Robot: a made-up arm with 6 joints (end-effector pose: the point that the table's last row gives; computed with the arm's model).
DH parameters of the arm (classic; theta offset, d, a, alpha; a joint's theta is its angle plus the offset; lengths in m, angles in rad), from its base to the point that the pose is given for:
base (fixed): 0 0.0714 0 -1.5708
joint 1: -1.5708 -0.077 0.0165 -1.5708
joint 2: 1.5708 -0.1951 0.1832 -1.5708
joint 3: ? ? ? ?
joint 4: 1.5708 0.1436 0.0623 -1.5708
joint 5: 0 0.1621 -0.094 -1.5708
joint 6: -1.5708 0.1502 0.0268 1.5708
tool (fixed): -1.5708 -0.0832 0 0
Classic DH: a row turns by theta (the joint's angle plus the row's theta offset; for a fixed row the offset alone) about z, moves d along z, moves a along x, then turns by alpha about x.
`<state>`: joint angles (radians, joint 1 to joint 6).
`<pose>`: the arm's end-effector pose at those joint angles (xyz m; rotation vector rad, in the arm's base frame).
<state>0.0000 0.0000 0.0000 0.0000 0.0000 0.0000</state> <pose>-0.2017 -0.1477 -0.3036 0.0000 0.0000 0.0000</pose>
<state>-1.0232 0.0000 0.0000 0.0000 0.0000 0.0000</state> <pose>0.2152 -0.1477 -0.2960 0.0000 -1.0232 0.0000</pose>
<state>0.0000 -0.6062 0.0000 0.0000 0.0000 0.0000</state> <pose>-0.2017 -0.3582 -0.1936 -0.6062 0.0000 0.0000</pose>
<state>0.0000 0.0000 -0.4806 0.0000 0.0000 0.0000</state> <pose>-0.2530 -0.1635 -0.3036 0.0000 0.0000 0.4806</pose>
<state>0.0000 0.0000 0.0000 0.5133 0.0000 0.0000</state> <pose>-0.2017 -0.1468 -0.2042 0.5133 0.0000 0.0000</pose>
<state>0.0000 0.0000 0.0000 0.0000 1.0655 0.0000</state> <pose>-0.1148 -0.1477 -0.1777 0.0000 1.0655 0.0000</pose>
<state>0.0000 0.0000 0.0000 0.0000 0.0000 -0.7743</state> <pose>-0.2017 -0.0972 -0.2611 0.7743 0.0000 0.0000</pose>
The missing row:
joint 3: 0 0.34 0.0764 1.5708
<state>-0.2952 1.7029 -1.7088 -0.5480 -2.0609 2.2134</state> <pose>-0.0786 0.5224 0.0862 1.6092 -0.7686 -1.9673</pose>
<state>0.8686 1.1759 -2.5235 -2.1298 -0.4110 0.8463</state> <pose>-0.1390 0.2780 0.0347 -0.8747 -2.0405 -0.8607</pose>
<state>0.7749 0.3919 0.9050 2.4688 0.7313 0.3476</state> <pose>-0.5113 -0.2977 0.0518 1.9652 -0.3491 -0.6544</pose>
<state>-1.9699 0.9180 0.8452 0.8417 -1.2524 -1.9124</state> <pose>0.1827 0.1275 0.0650 -1.0321 1.0119 -0.8962</pose>
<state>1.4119 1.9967 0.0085 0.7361 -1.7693 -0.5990</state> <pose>0.1989 0.2147 0.1635 0.1043 -0.8981 -2.5896</pose>
